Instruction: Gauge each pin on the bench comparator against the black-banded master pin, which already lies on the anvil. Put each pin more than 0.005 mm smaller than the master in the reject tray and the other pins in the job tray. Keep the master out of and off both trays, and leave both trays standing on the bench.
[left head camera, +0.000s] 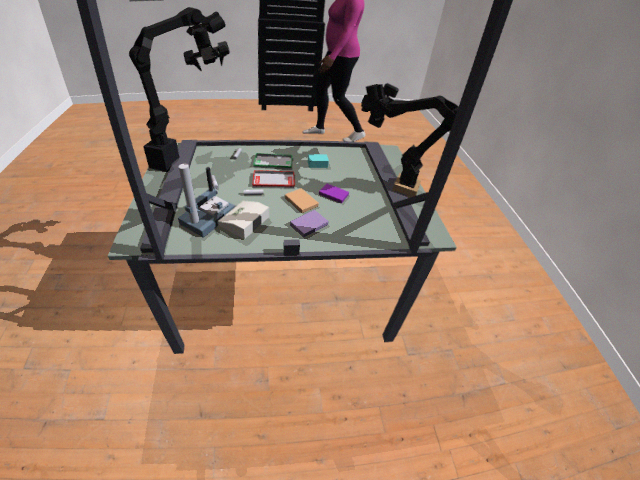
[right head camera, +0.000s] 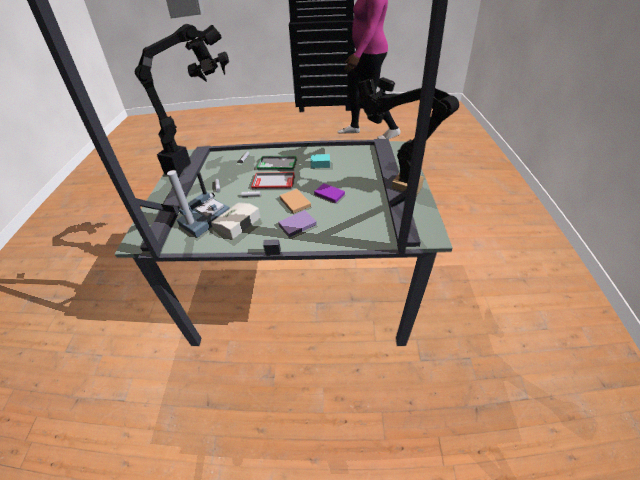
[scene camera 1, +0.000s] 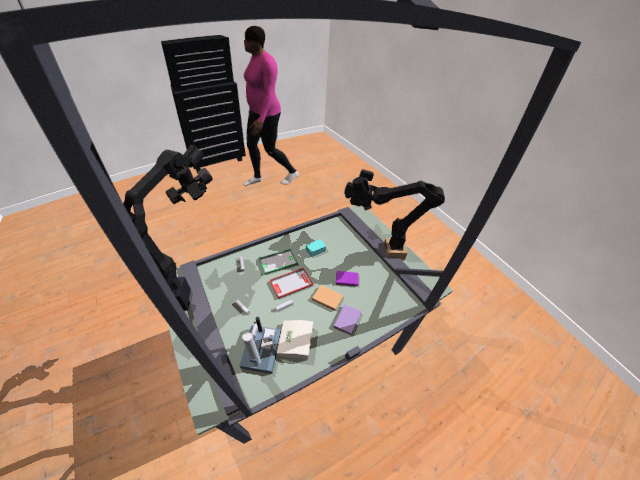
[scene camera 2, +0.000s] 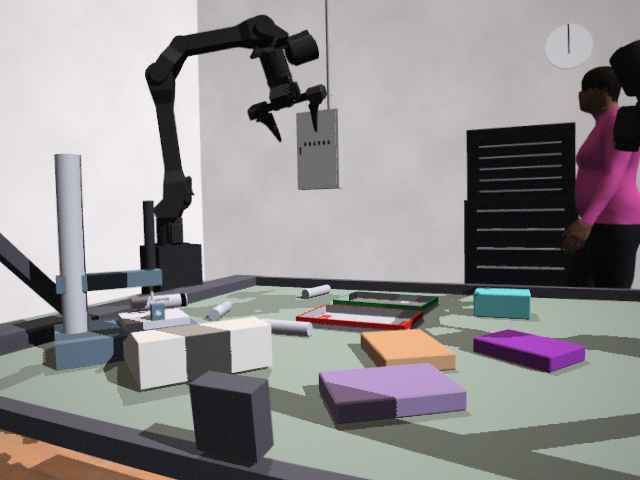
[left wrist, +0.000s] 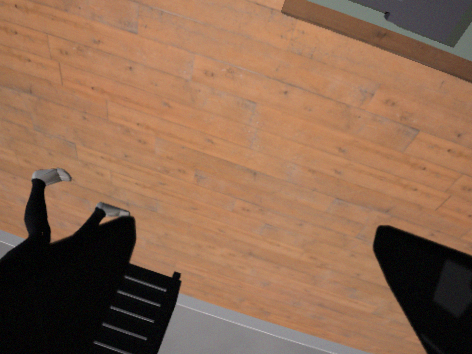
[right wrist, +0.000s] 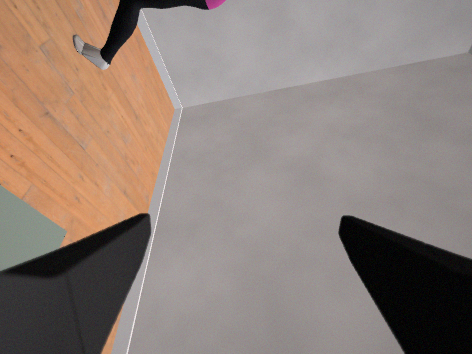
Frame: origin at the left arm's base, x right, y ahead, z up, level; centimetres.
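Seen in the pictures: left gripper, fingertip midpoint: (left head camera: 211, 68) (right head camera: 215, 77) (scene camera 2: 298, 136) (left wrist: 257, 233); right gripper, fingertip midpoint: (right wrist: 247, 223); left arm's base at its link origin: (left head camera: 159, 142) (right head camera: 171, 150) (scene camera 1: 171, 286) (scene camera 2: 170, 244); right arm's base at its link origin: (left head camera: 408, 182) (scene camera 1: 396, 245).
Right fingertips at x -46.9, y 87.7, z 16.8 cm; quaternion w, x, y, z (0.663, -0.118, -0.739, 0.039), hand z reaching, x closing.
Pixels of each thing's top centre, then the offset from my right fingertips to it. "spot": a spot on its surface instead.
- master pin at its top centre: (scene camera 2: 158, 295) dz -21.8, dx +65.8, dy -52.6 cm
- red-rimmed tray at its top centre: (scene camera 2: 360, 313) (left head camera: 273, 177) (right head camera: 273, 179) (scene camera 1: 291, 281) dz -26.2, dx +40.6, dy -37.0 cm
- green-rimmed tray at its top centre: (scene camera 2: 386, 298) (left head camera: 273, 159) (right head camera: 276, 161) (scene camera 1: 278, 260) dz -26.3, dx +27.2, dy -42.7 cm
- cream readout box at a spot on its surface: (scene camera 2: 248, 343) spot: dz -24.4, dx +66.1, dy -30.2 cm
- lilac at its top centre: (scene camera 2: 388, 380) (left head camera: 309, 221) (right head camera: 297, 221) (scene camera 1: 348, 318) dz -25.9, dx +61.6, dy -14.7 cm
- turquoise at its top centre: (scene camera 2: 502, 291) (left head camera: 318, 157) (right head camera: 320, 157) (scene camera 1: 315, 245) dz -23.9, dx +20.8, dy -23.6 cm
- small dark block at its top centre: (scene camera 2: 230, 379) (left head camera: 291, 241) (right head camera: 271, 241) (scene camera 1: 353, 350) dz -22.0, dx +77.4, dy -15.9 cm
The master pin (scene camera 2: 168, 300), with a black band at its end, lies on the anvil of the blue-grey comparator (scene camera 2: 82, 351) (scene camera 1: 258, 364). Three plain grey pins lie on the bench: one pin (scene camera 2: 315, 291) (scene camera 1: 240, 264) at the back, one pin (scene camera 2: 220, 310) (scene camera 1: 241, 306) near the comparator, one pin (scene camera 2: 292, 327) (scene camera 1: 283, 305) before the red-rimmed tray (scene camera 2: 356, 323) (left head camera: 273, 186). The green-rimmed tray (scene camera 2: 385, 304) stands behind it. Both trays stand flat. My left gripper (scene camera 2: 298, 135) (left wrist: 257, 233) is open and empty, high above the bench. My right gripper (right wrist: 247, 223) is open and empty, raised at the right.
A cream readout box (scene camera 2: 248, 343) (scene camera 1: 295, 338) stands beside the comparator. Orange (scene camera 2: 408, 348), lilac (scene camera 2: 392, 387), purple (scene camera 2: 527, 348) and turquoise (scene camera 2: 501, 303) blocks lie at the right. A small dark block (scene camera 2: 230, 415) sits at the front edge. A person (scene camera 1: 262, 93) is behind the bench.
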